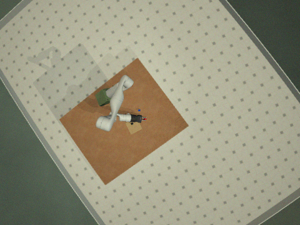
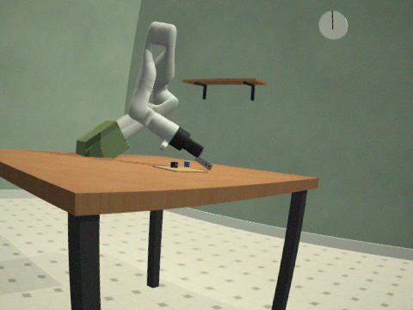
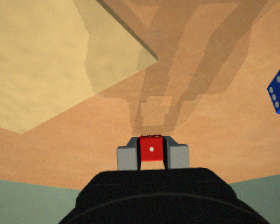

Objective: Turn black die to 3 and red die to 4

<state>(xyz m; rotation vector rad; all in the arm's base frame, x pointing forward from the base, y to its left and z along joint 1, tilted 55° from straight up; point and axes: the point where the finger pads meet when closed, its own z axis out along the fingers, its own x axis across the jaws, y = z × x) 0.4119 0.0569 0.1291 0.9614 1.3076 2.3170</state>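
The blue die lies 110 mm behind my hand and 10 mm below it. Round my hand: tan mat: 140 mm to the right, 20 mm below; then black die: 140 mm to the right, 30 mm behind, 10 mm below; then red die: 10 mm to the left, 10 mm below, 10 mm ahead.
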